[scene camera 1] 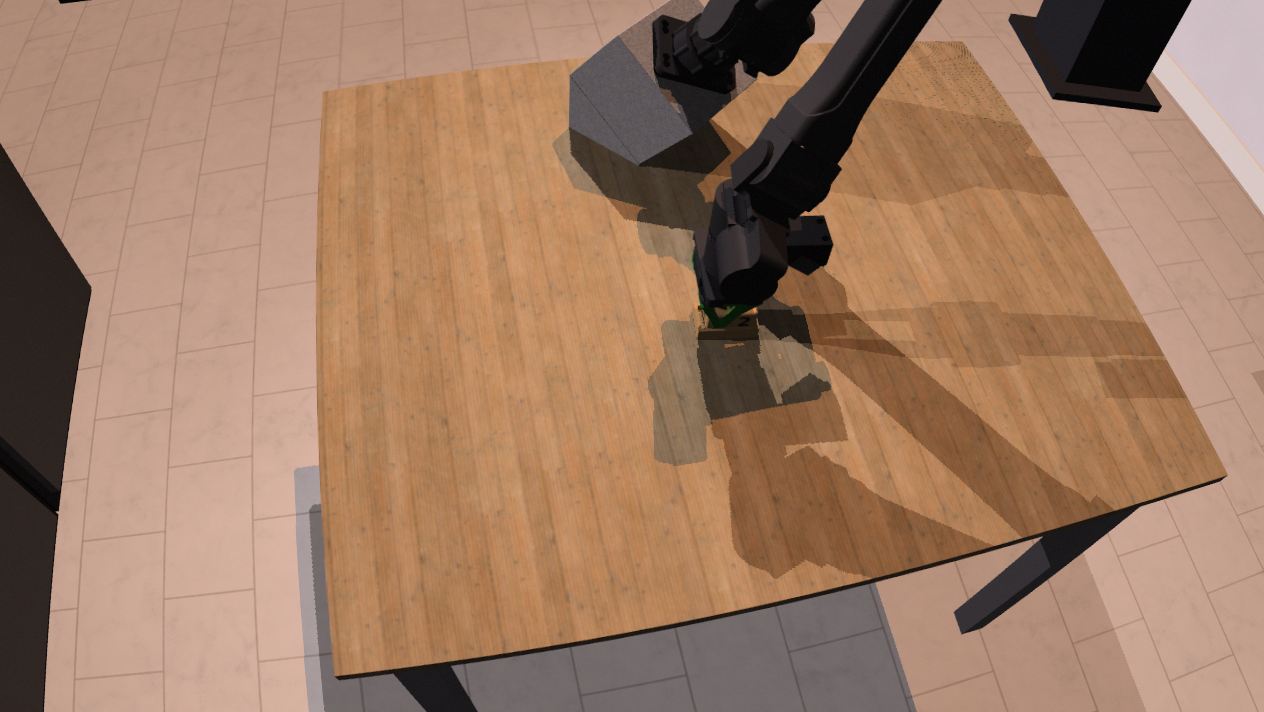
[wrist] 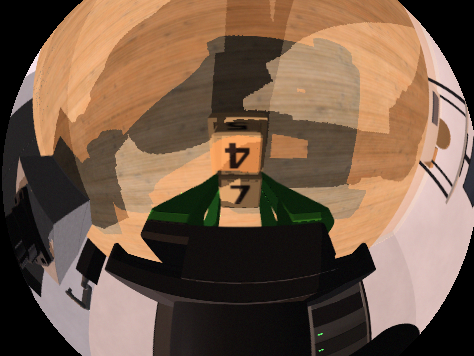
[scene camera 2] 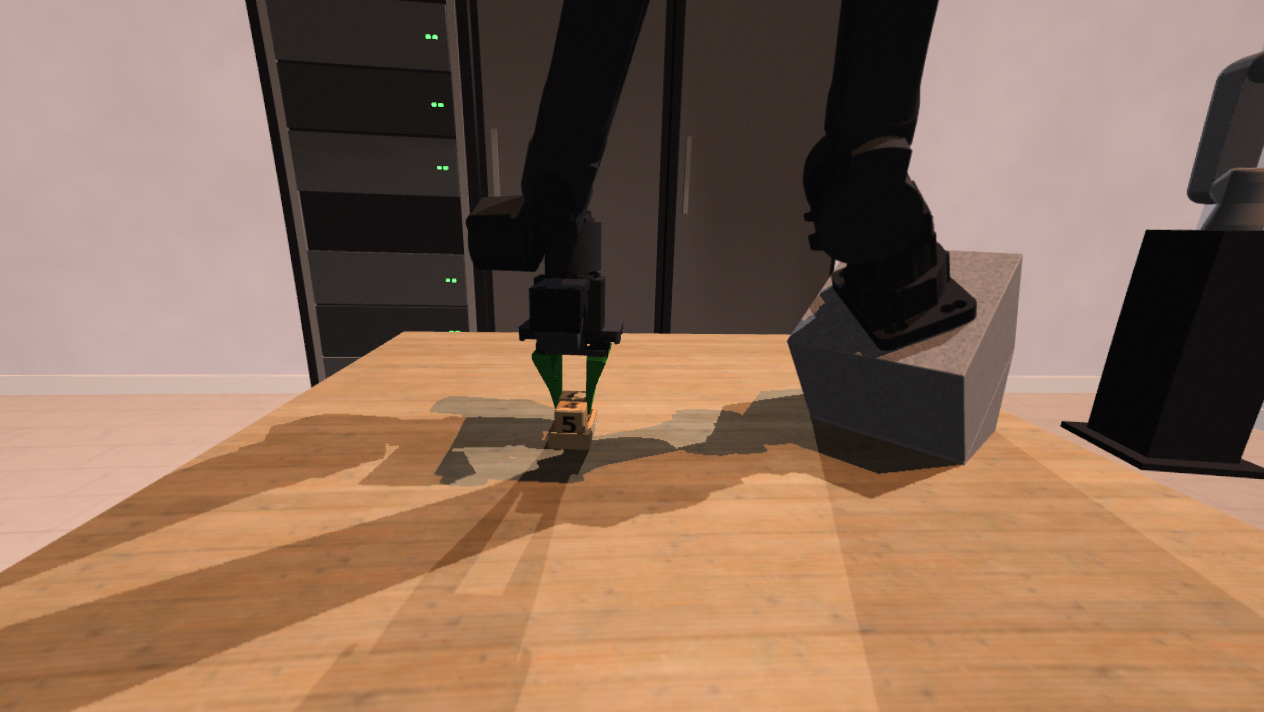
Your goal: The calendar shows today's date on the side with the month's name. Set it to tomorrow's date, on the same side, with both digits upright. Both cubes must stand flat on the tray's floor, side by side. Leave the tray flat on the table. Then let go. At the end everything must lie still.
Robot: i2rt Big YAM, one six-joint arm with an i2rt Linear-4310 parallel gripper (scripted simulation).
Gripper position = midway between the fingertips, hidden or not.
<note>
In view: my gripper (scene camera 2: 573, 411), a wooden date cube (wrist: 237, 146) and a wooden calendar tray (scene camera 2: 556, 440).
The wooden calendar tray shows as well in the wrist view (wrist: 214, 118). My gripper also shows in scene camera 1 (scene camera 1: 716, 315) and in the wrist view (wrist: 240, 178).
</note>
